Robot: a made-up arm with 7 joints. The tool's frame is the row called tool.
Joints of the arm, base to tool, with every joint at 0 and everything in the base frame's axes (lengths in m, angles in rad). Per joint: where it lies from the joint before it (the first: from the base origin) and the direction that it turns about. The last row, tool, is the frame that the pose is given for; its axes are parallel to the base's.
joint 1: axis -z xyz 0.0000 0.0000 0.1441
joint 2: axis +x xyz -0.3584 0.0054 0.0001
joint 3: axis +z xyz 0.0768 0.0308 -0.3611
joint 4: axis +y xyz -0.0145 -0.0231 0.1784
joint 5: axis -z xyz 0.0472 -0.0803 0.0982
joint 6: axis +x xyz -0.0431 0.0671 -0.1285
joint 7: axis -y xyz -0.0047 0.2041 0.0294
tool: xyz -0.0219 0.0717 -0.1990
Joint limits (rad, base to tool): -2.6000..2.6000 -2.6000..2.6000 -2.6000..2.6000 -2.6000..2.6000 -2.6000..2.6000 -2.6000..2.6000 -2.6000..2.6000
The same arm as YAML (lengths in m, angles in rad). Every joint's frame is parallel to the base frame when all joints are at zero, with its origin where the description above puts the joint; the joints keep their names.
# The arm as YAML. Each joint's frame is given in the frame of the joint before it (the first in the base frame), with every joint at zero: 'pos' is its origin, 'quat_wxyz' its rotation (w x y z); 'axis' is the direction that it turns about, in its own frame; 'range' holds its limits. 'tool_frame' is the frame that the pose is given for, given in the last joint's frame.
length_unit: m
angle_unit: rad
joints:
  - joint: joint 1
    pos: [0.0, 0.0, 0.1441]
    quat_wxyz: [1.0, 0.0, 0.0, 0.0]
    axis: "-z"
    range: [-2.6, 2.6]
  - joint: joint 2
    pos: [-0.3584, 0.0054, 0.0001]
    quat_wxyz: [1.0, 0.0, 0.0, 0.0]
    axis: "+x"
    range: [-2.6, 2.6]
  - joint: joint 3
    pos: [0.0768, 0.0308, -0.3611]
    quat_wxyz: [1.0, 0.0, 0.0, 0.0]
    axis: "+z"
    range: [-2.6, 2.6]
  - joint: joint 4
    pos: [-0.0145, -0.0231, 0.1784]
    quat_wxyz: [1.0, 0.0, 0.0, 0.0]
    axis: "+y"
    range: [-2.6, 2.6]
  - joint: joint 5
    pos: [0.0472, -0.0803, 0.0982]
    quat_wxyz: [1.0, 0.0, 0.0, 0.0]
    axis: "-z"
    range: [-2.6, 2.6]
  - joint: joint 6
    pos: [-0.0431, 0.0671, -0.1285]
    quat_wxyz: [1.0, 0.0, 0.0, 0.0]
    axis: "+x"
    range: [-2.6, 2.6]
  - joint: joint 7
    pos: [-0.0047, 0.2041, 0.0294]
    quat_wxyz: [1.0, 0.0, 0.0, 0.0]
    axis: "-y"
    range: [-2.6, 2.6]
tool_frame:
  pos: [-0.0219, 0.0717, -0.199]
  quat_wxyz: [1.0, 0.0, 0.0, 0.0]

